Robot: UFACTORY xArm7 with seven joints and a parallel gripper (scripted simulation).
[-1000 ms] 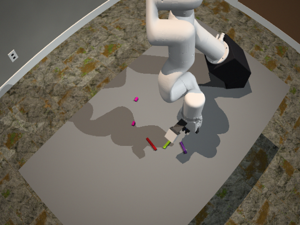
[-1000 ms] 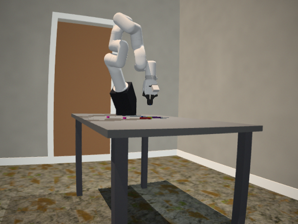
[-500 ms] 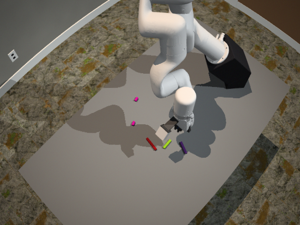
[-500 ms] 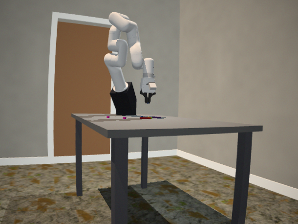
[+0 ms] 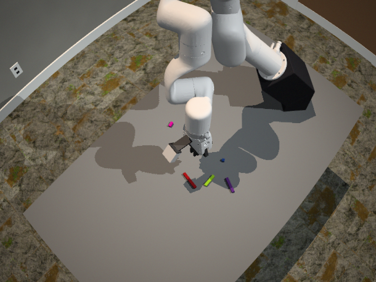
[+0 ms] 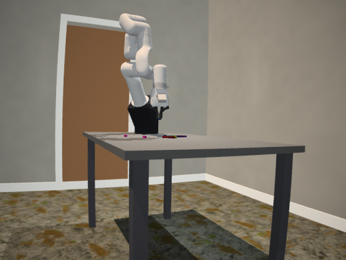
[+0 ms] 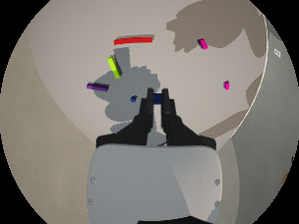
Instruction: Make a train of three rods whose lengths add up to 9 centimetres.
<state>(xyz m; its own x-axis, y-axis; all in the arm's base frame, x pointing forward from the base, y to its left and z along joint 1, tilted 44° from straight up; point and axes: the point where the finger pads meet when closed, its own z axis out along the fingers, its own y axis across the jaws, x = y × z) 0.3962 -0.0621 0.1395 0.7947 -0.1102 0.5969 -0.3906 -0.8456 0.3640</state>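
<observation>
The red rod is 70 mm ahead of my hand, 10 mm to the left of it and 120 mm below it. From my hand the other things lie so: lime rod (40 mm ahead, 80 mm to the left, 120 mm below); purple rod (30 mm ahead, 150 mm to the left, 120 mm below); blue rod (20 mm below).
</observation>
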